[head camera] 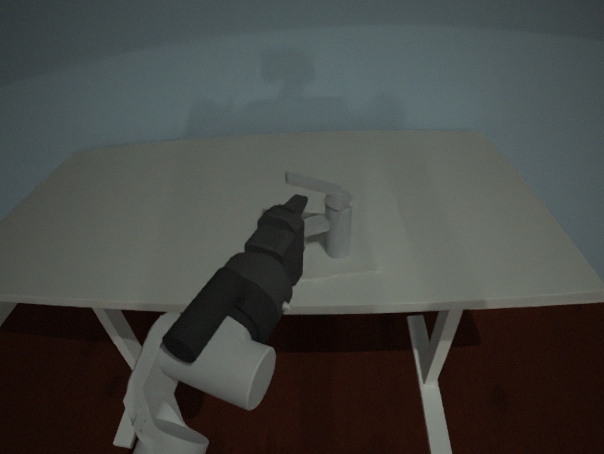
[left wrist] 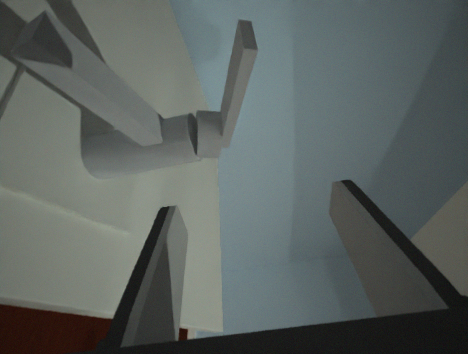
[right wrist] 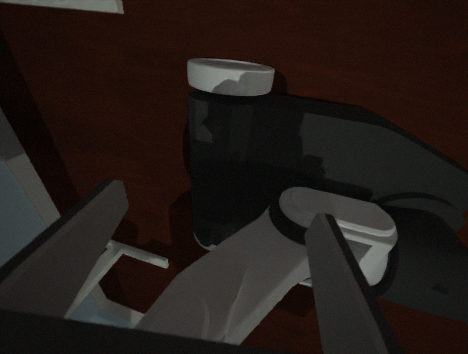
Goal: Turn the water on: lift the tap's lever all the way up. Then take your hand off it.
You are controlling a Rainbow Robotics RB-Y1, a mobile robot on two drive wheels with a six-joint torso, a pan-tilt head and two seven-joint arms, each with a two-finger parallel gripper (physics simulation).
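Frame: origin at the robot's base, x right, y ahead, z up, level; millimetres.
Seen in the pictures: left gripper, fingertip midpoint: (head camera: 300, 220) (left wrist: 255, 208); right gripper, fingertip midpoint: (right wrist: 218, 208).
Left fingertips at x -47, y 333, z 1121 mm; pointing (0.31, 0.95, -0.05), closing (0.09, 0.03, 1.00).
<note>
Offsets run from my left fingertips to a thing's top centre. "spot": to the spot under its first point. Level surfaces: height alone.
A grey tap {spot: dx +57, dy +98, dz -99 mm} (head camera: 338, 232) (left wrist: 140, 157) stands upright on a thin base plate {spot: dx +83, dy +70, dz -164 mm} (head camera: 352, 268). Its spout {dx -11, dy +111, dz -79 mm} (head camera: 316, 226) (left wrist: 100, 95) points left in the head view. Its lever {dx +17, dy +115, dz +17 mm} (head camera: 310, 182) (left wrist: 238, 85) slants upward from the cap to its free end, above the spout. My left gripper (head camera: 297, 201) (left wrist: 255, 208) is open and empty, with its fingers apart from the lever. In the head view it is in front of and below the lever's free end, covering part of the spout and plate. My right gripper (right wrist: 218, 208) is open and empty, away from the tap.
The tap's plate rests on a pale table {dz -170 mm} (head camera: 150, 200) with angled white legs {spot: dx +442, dy +326, dz -801 mm} (head camera: 442, 345). A blue wall (head camera: 450, 85) stands behind it. In the right wrist view, the robot's dark base (right wrist: 250, 135) and a white wheel (right wrist: 200, 75) show over the red-brown floor {dz -1120 mm} (right wrist: 125, 75).
</note>
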